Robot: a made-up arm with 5 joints.
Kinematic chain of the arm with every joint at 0, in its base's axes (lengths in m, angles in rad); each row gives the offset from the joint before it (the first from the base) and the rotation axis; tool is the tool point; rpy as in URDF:
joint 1: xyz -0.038 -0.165 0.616 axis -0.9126 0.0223 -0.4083
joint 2: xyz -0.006 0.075 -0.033 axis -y
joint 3: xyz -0.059 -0.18 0 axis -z
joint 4: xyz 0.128 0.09 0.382 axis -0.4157 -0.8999 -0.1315
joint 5: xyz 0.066 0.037 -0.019 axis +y
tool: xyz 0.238 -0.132 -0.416 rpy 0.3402 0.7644 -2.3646
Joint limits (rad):
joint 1: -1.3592..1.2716
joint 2: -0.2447..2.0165
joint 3: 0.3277..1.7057
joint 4: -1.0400..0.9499
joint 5: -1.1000..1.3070
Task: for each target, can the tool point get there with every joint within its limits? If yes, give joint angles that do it. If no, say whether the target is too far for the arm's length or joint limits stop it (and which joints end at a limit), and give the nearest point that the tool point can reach.
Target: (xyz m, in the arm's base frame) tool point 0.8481 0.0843 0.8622
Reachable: no: joint limits stop it (at a limit: joint 1, joint 2, joint 3, joint 5) | nearest point 0.6805 -0.1144 0.5839 | short by 0.381 m
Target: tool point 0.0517 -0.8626 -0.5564
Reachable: no: too far | nearest point -0.0673 -0.6825 -0.1357 | short by 0.473 m
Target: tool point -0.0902 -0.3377 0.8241
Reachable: yes | joints 1.0660 1.3893 0.5868 0.5207 1.0481
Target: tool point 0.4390 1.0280 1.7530
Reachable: no: too far | nearest point 0.1846 0.4374 1.2681 | short by 0.805 m
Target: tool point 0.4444 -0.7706 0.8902
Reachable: yes | joints -0.3472 0.0320 0.6593 0.5626 -0.6534
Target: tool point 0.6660 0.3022 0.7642
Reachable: no: joint limits stop it (at a limit: joint 1, joint 2, joint 3, joint 5) | nearest point 0.5052 0.0513 0.5564 | short by 0.363 m
